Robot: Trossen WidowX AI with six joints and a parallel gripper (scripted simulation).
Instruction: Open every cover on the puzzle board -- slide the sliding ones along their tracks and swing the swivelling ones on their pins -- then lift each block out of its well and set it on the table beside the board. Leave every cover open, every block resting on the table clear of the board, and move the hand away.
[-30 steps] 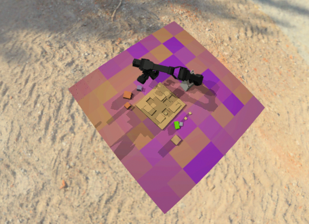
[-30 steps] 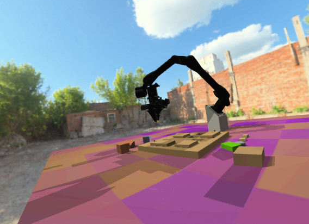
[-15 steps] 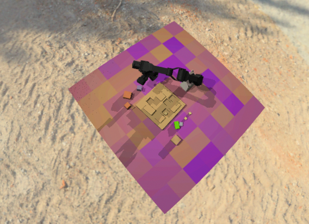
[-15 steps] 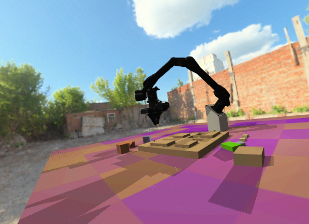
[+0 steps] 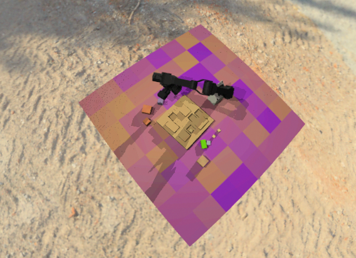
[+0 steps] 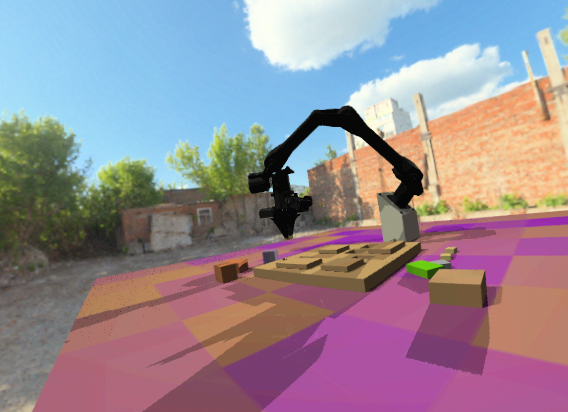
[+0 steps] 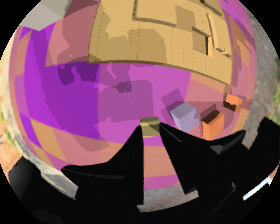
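The tan puzzle board lies 20 mm ahead of my gripper tip, 250 mm to the left of it and 40 mm below it. The rest, counted from my gripper tip: green block (10 mm ahead, 440 mm to the left, 60 mm below); orange block (190 mm ahead, 50 mm below); greyish-purple block (80 mm ahead, 10 mm to the left, 50 mm below).
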